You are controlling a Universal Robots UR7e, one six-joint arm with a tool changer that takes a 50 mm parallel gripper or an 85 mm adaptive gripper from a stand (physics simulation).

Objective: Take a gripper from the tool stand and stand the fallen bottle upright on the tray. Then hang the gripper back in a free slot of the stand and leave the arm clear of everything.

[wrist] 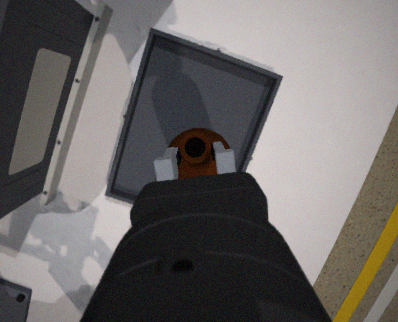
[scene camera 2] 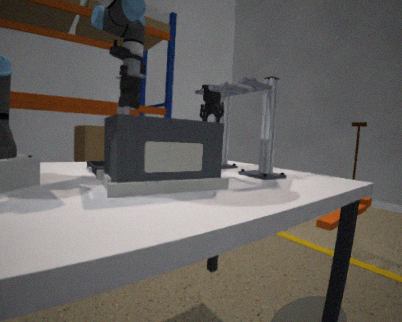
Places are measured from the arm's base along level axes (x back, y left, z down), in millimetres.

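Pixels of known places: end effector, tool point: (scene camera 2: 131,73).
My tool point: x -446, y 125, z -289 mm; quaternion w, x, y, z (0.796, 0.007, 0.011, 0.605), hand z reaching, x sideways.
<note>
Ahead of a thing's pixels: the offset from my tool point to its top centre. "spot": to the spot under its first point. Level surfaces: height alone.
My gripper (scene camera 2: 129,110) (wrist: 196,157) is shut on the orange-brown bottle {dy +1, dx +3, dz +174 mm} (wrist: 197,171), with its two pale fingers on either side of the neck. In the wrist view the bottle's dark mouth faces the camera and its wider body shows behind the neck, so it looks about upright. It is over the grey tray {spot: dy +30, dx +101, dz +357 mm} (wrist: 227,82); its base is hidden, so I cannot tell whether it touches the tray. In the scene view the big box hides the bottle. The tool stand (scene camera 2: 268,132) is at the right, with another black gripper (scene camera 2: 212,104) hanging from it.
A big dark grey box {dy -287, dx +53, dz +187 mm} (scene camera 2: 125,150) (wrist: 22,50) with a pale panel stands beside the tray, between the scene camera and the bottle. A dark foot plate {dz +350 mm} (wrist: 12,304) shows at the wrist view's lower left. A cardboard box (scene camera 2: 89,144) and a shelf rack (scene camera 2: 171,65) are behind.
</note>
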